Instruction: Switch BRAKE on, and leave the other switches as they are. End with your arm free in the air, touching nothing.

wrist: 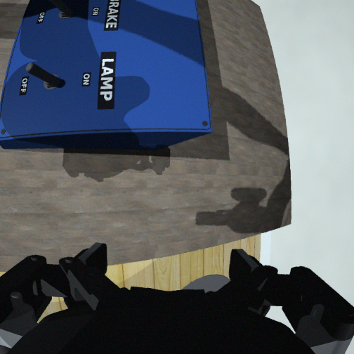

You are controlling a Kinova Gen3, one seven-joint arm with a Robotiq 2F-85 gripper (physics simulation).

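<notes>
A blue switch box (170, 95) is in the upper left of the wrist view, partly cut off by the frame. The BRAKE switch (64, 11) is at the top edge; its black lever slants toward the OFF side, and its tip is out of frame. The BRAKE label (111, 14) is partly cut off. Below it, the LAMP switch (46, 75) has its lever leaning toward OFF, beside the LAMP label (106, 80). My gripper (168, 261) is open at the bottom of the view, with its fingers wide apart, away from the box and its levers.
The box stands on a wooden table top (150, 205), whose edge curves down the right side. Dark shadows of the arm fall on the box and table. A light plank floor (167, 267) and a round grey shape (212, 283) show beyond the table edge, near the gripper.
</notes>
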